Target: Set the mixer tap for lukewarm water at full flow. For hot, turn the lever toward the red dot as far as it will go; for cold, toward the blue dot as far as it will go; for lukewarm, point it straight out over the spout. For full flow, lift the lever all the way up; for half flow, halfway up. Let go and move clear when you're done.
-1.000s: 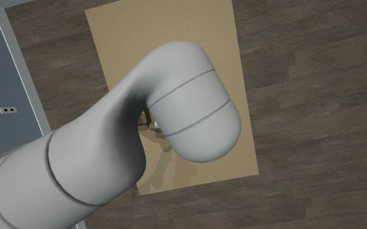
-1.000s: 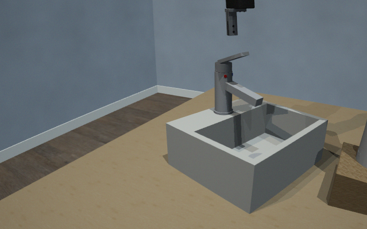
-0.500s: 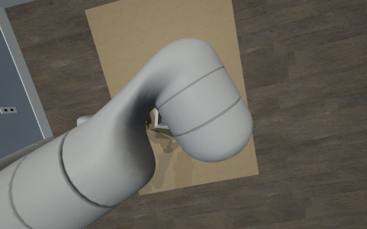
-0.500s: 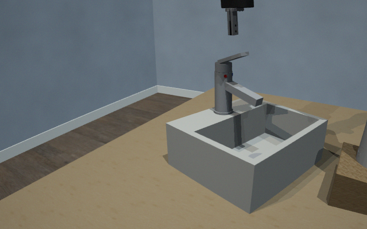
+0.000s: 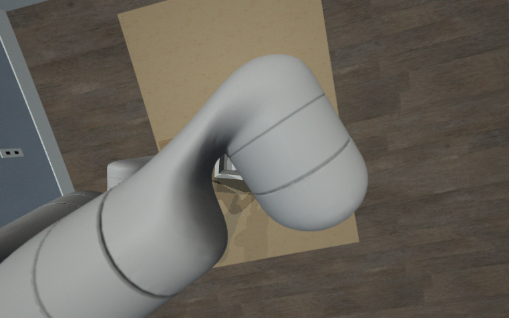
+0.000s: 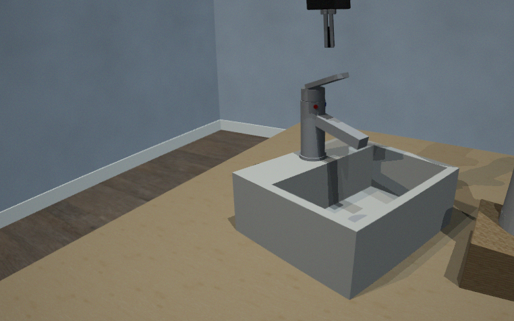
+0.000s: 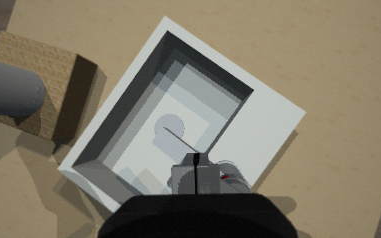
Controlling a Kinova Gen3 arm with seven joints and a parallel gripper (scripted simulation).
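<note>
The flat lever lies 20 mm ahead of my hand, 30 mm to the right of it and 80 mm below it. Round my hand: grey square sink (60 mm behind, 330 mm below); then grey mixer tap (30 mm ahead, 40 mm to the right, 130 mm below).
</note>
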